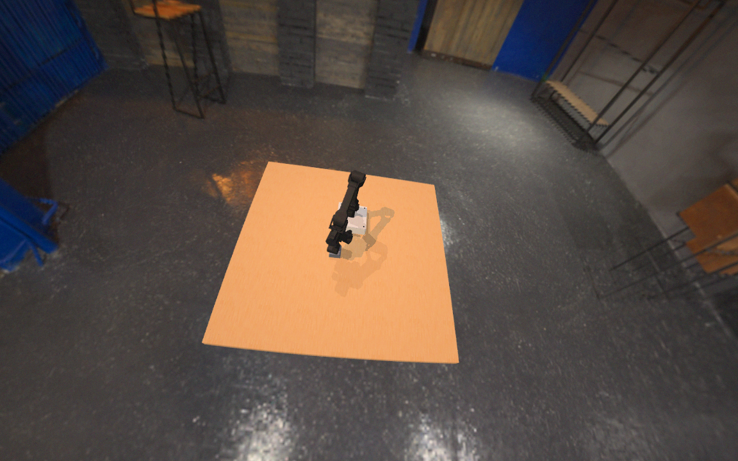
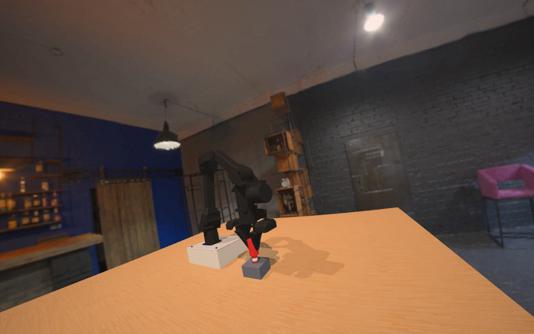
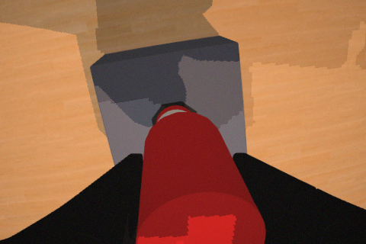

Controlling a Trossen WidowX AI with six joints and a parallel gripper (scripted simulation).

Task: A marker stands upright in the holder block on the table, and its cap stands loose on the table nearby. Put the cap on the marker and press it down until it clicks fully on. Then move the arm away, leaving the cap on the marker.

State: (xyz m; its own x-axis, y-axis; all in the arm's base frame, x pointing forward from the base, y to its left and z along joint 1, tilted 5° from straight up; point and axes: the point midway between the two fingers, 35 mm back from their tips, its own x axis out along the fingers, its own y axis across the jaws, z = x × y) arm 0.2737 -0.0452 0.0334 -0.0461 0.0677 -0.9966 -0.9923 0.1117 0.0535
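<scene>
Now: the red cap 1 cm above my gripper tip.
</scene>
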